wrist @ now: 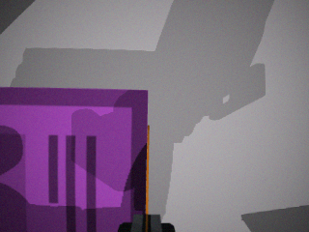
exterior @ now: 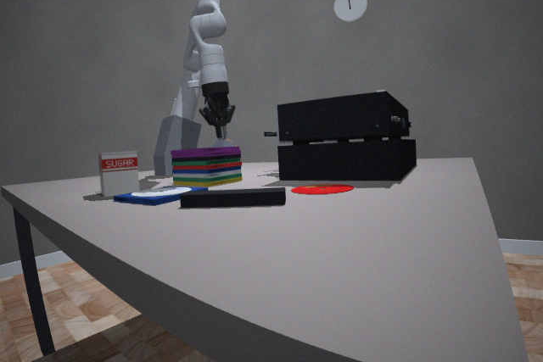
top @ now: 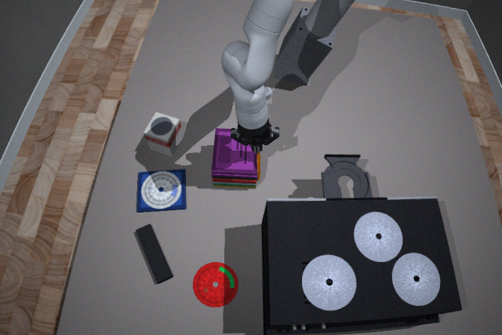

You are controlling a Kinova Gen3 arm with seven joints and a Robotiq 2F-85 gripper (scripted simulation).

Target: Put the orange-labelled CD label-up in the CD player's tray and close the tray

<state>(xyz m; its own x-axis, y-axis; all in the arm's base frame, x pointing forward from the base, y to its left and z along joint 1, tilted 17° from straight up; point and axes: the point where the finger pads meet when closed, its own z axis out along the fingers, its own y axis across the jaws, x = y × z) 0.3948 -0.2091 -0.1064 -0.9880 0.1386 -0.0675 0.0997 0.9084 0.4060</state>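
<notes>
My hand is 20 mm past the purple case, 60 mm to the left of it and 50 mm above it. The rest, counted from my hand: black remote 240 mm ahead, 300 mm to the right, 120 mm below; then sugar box 110 mm behind, 270 mm to the right, 90 mm below; then orange-labelled CD 10 mm to the left, 80 mm below.
</notes>
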